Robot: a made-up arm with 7 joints.
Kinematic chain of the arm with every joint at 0, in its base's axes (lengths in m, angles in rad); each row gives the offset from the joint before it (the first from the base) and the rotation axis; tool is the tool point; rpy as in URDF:
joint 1: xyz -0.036 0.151 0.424 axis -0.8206 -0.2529 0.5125
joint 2: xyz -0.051 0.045 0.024 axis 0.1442 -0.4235 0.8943
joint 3: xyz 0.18 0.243 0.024 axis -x
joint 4: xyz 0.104 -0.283 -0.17 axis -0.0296 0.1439 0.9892
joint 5: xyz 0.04 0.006 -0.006 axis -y
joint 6: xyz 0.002 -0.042 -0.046 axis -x
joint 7: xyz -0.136 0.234 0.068 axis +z
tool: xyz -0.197 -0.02 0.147 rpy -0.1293 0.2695 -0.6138
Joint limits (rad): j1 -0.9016..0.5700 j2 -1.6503..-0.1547 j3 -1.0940..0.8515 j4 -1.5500..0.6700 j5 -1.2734..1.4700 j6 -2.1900..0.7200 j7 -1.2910..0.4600
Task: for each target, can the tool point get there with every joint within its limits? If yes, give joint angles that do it. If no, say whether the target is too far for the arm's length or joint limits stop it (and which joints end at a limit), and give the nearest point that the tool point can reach.
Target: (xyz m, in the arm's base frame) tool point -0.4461 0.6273 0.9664
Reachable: no: joint limits stop it (at a limit: joint 1, joint 2, joint 3) | nearest point -0.2212 0.4505 0.8288 | short by 0.317 m
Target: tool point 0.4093 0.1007 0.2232
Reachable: yes | joints 0.4266 -0.9462 -0.0713 -1.2998 0.0875 0.2695 -0.1459
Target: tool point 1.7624 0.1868 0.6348
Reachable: no: too far | nearest point 0.7865 0.3979 0.3895 | short by 1.028 m
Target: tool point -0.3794 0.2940 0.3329
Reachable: yes | joints -0.3139 -1.3895 -0.4603 0.4059 0.5270 -0.9590 0.0358
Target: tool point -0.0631 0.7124 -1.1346
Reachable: no: too far | nearest point -0.0625 0.4661 -0.4533 | short by 0.724 m
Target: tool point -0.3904 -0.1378 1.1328
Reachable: no: joint limits stop it (at a limit: joint 1, joint 2, joint 3, joint 5, joint 6) | nearest point -0.3327 -0.1255 1.0385 | short by 0.111 m
